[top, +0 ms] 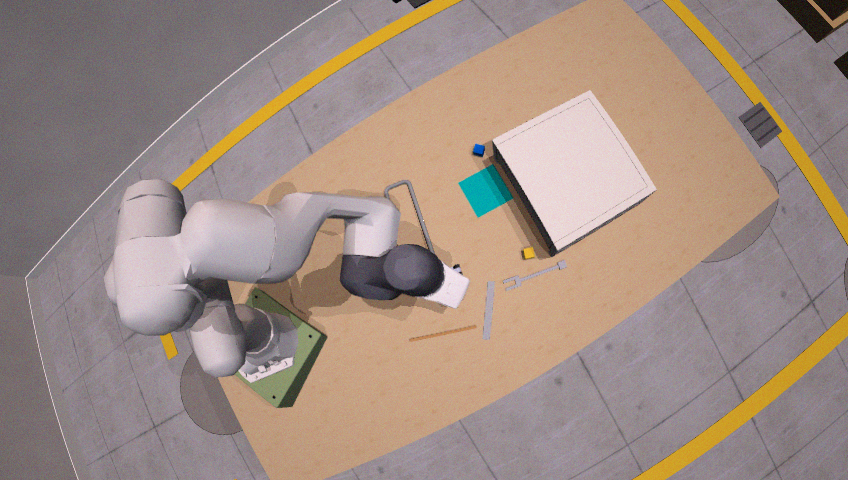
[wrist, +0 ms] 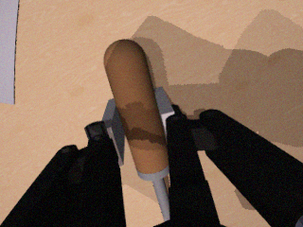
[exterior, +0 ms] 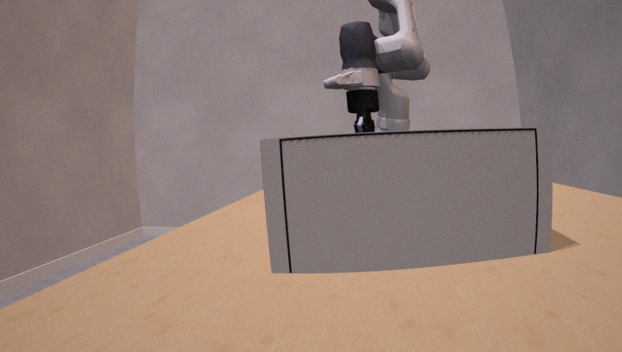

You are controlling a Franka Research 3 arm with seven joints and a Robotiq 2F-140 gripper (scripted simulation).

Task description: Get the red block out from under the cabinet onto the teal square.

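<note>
The hook tool lies 130 mm to the left of my hand, 20 mm below it and 10 mm ahead of it. Also, from my hand: yellow block: 220 mm ahead, 80 mm to the right, 20 mm below; grey bar: 130 mm to the right, 50 mm ahead, 40 mm below; thin wooden stick: 100 mm to the right, 80 mm behind, 30 mm below.
</note>
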